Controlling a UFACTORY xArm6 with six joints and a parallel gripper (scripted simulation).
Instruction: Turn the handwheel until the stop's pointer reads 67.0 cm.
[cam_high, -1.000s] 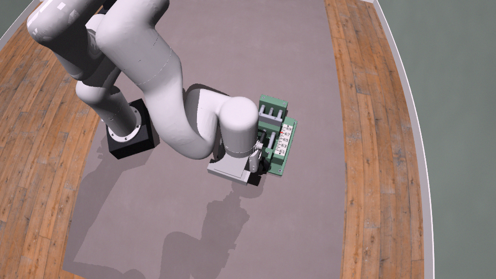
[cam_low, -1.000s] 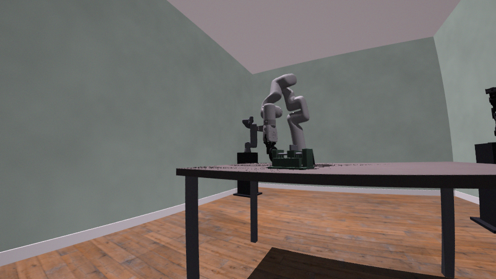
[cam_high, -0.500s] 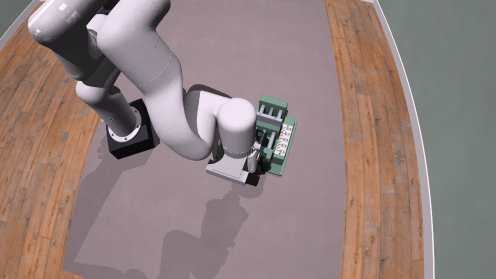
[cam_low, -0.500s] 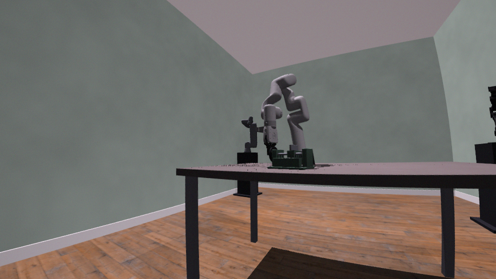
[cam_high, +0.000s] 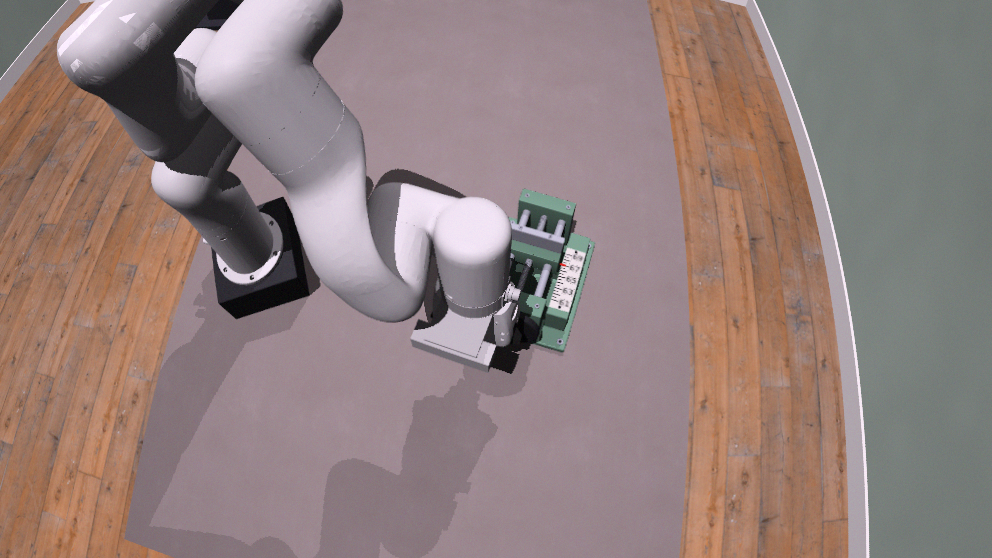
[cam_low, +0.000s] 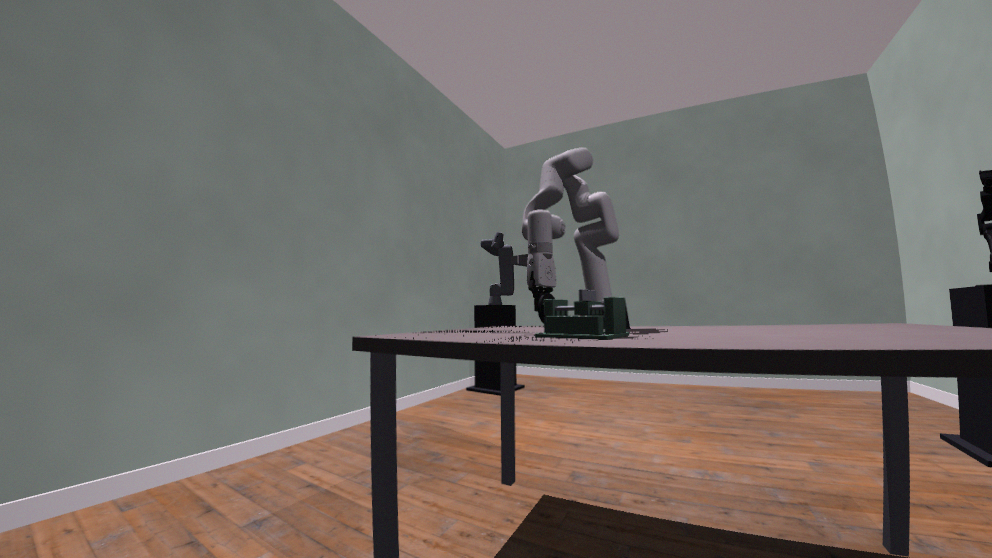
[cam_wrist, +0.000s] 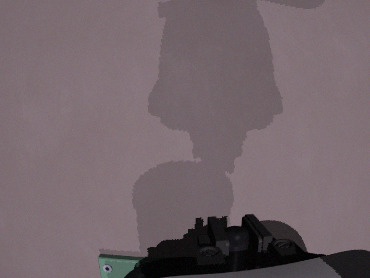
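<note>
The black handwheel lies 2 cm to the left of my hand and 1 cm ahead of it. Round my hand: stop block (16 cm to the left, 6 cm ahead).
</note>
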